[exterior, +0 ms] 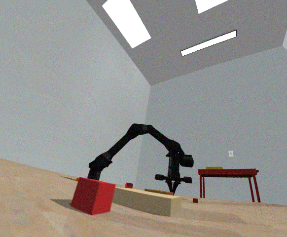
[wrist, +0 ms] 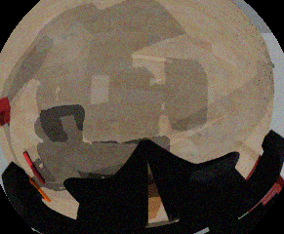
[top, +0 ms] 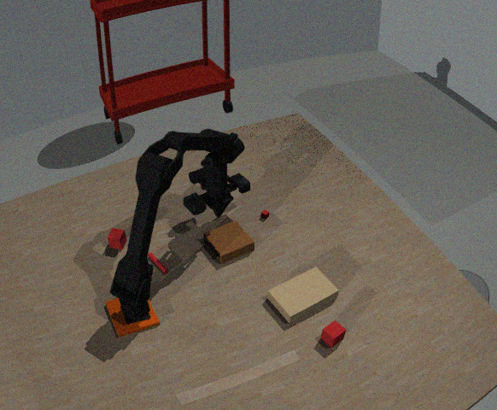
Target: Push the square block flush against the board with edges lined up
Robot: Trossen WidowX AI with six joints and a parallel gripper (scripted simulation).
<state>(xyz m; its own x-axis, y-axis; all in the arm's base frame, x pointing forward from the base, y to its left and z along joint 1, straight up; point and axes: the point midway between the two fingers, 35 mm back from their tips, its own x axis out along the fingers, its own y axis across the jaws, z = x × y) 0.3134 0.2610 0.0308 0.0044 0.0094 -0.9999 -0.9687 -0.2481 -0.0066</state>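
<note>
Right now my gripper tip is 10 mm past the brown square block, 110 mm to the left of it and 10 mm below it. Round my gripper tip: tiny red cube 120 mm ahead, 40 mm to the right; beige board 90 mm ahead, 360 mm to the right, 10 mm above; red bar 210 mm behind, 110 mm to the right.
</note>
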